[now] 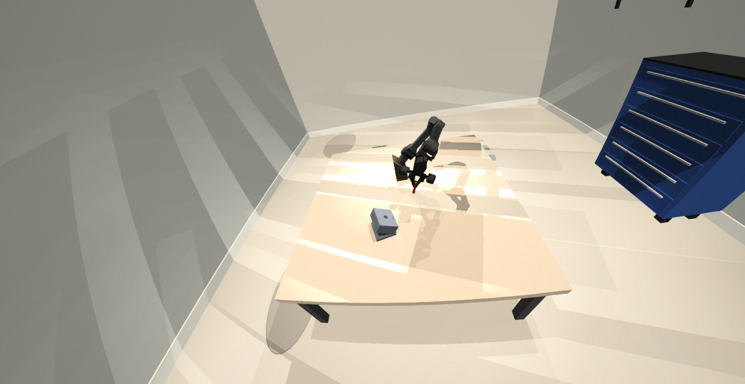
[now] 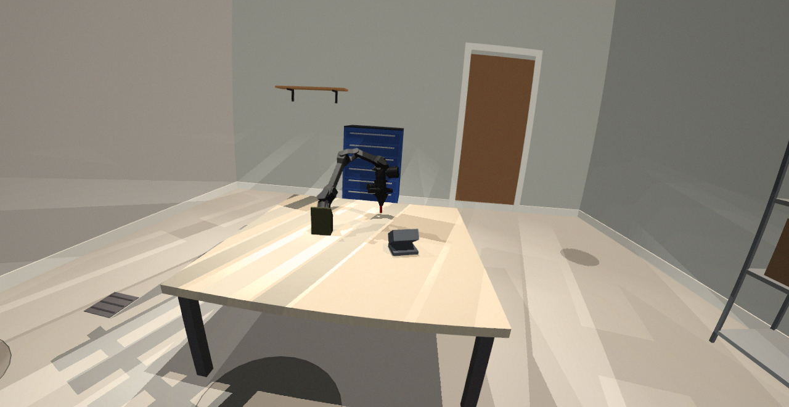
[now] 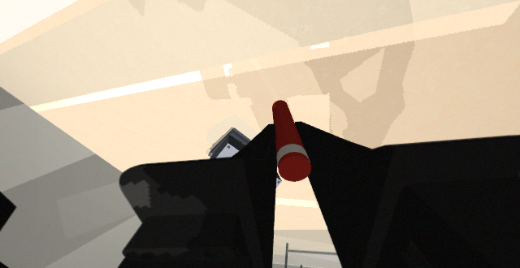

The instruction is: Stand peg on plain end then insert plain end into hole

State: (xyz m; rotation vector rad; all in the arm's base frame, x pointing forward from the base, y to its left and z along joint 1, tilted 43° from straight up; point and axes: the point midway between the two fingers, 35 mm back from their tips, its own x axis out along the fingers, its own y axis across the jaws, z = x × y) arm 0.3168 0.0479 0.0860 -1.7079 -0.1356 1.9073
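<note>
My gripper tip is now 18 cm to the left of the grey sloped panel, 15 cm short of it and 9 cm above it. The rest, counted from my gripper tip: red peg: 2 cm above.
</note>
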